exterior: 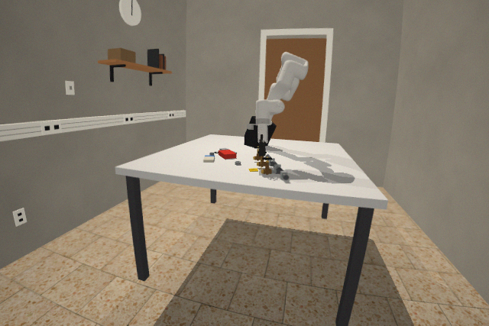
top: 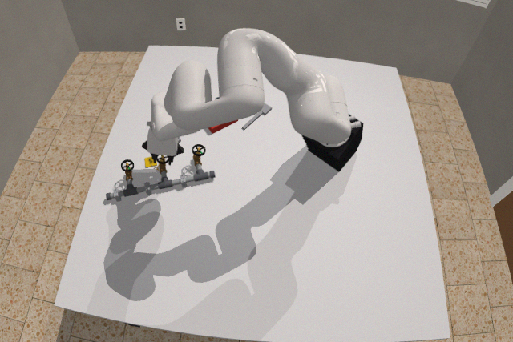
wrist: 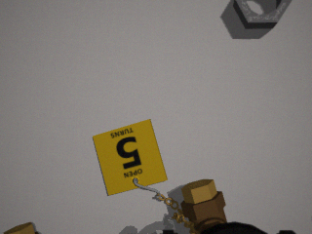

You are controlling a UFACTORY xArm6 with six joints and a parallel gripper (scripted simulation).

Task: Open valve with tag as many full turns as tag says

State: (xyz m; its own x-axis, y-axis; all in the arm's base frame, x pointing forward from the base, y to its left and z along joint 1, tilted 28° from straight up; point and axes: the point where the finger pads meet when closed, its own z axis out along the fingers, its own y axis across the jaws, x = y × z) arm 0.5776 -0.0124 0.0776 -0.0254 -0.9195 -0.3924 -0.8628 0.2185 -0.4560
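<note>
Now: hand 8 cm above the yellow tag, 6 cm short of it and 3 cm to the left of it. The rest, counted from my hand: red box 23 cm to the right, 20 cm behind, 7 cm below; then grey nut 14 cm to the right, 8 cm below, 3 cm behind; then blue block 32 cm to the right, 8 cm below, 8 cm behind.
</note>
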